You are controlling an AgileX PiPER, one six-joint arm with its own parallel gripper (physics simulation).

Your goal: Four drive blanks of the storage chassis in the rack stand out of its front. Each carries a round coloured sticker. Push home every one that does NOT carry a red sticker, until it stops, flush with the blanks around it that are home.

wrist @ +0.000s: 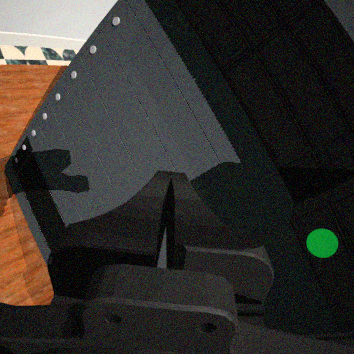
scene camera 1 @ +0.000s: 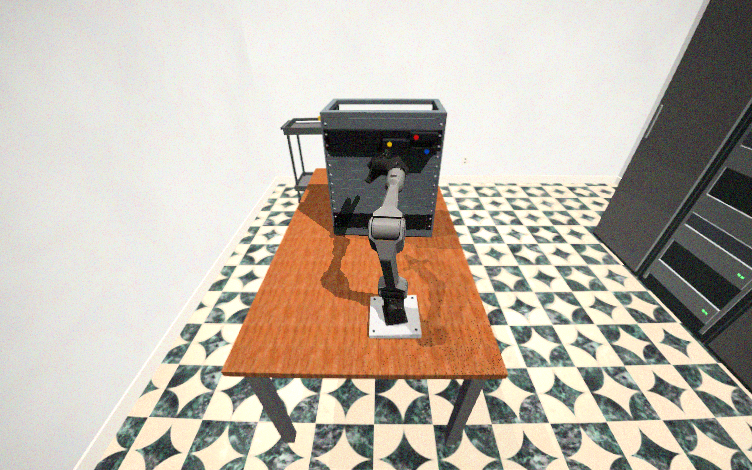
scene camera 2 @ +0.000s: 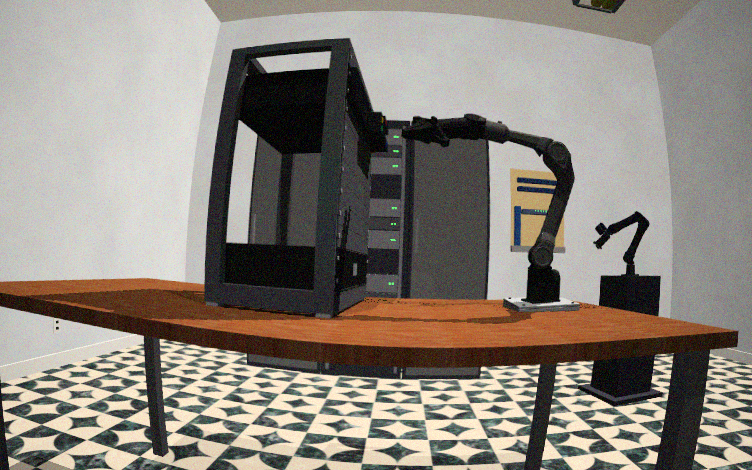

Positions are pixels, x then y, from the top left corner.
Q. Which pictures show the rack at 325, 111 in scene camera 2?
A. The wrist view, scene camera 1 and scene camera 2: all of them.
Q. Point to a rack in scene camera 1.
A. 351, 138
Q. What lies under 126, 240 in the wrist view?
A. The gripper.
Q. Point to a rack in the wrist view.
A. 247, 106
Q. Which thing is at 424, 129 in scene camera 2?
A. The gripper.
